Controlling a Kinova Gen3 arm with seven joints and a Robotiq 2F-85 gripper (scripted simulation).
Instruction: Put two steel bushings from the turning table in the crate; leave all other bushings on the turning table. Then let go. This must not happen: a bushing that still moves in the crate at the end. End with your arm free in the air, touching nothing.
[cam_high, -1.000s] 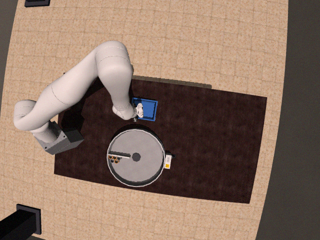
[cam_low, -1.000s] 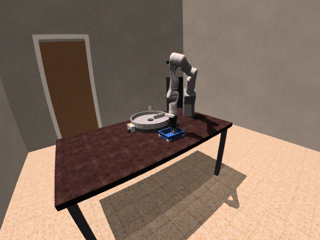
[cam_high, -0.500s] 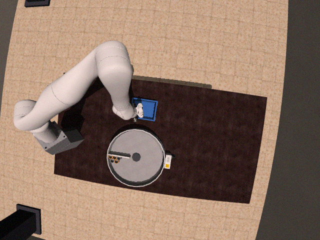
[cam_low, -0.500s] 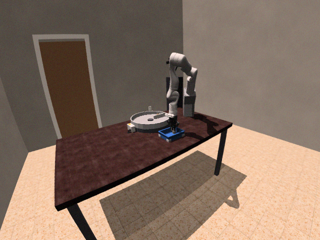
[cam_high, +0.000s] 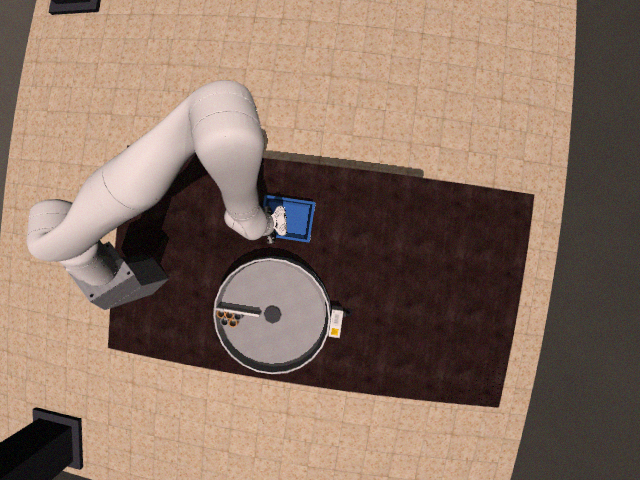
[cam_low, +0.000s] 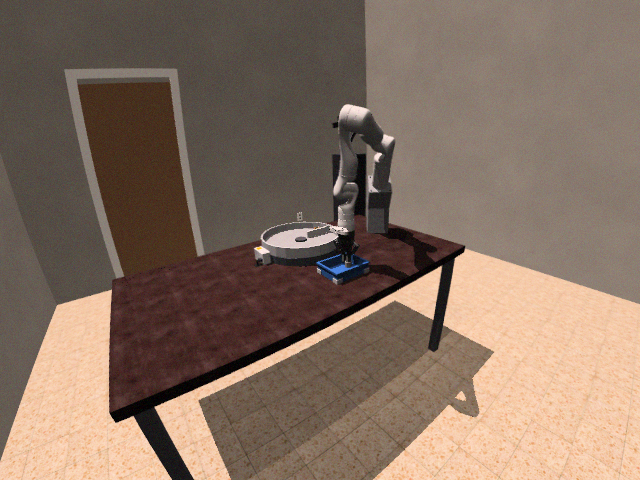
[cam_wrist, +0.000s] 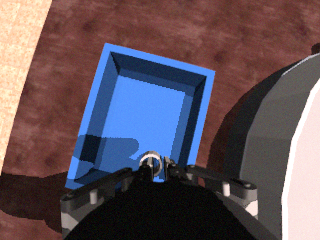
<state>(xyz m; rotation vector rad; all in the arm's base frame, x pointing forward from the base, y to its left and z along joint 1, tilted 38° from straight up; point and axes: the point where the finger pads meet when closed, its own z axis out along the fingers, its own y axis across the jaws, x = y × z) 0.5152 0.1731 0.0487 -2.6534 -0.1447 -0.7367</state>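
Right now the blue crate is 5 cm ahead of my hand, 3 cm to the left of it and 2 cm below it. The rest, counted from my hand: round grey turning table (3 cm ahead, 33 cm to the right, 1 cm above).
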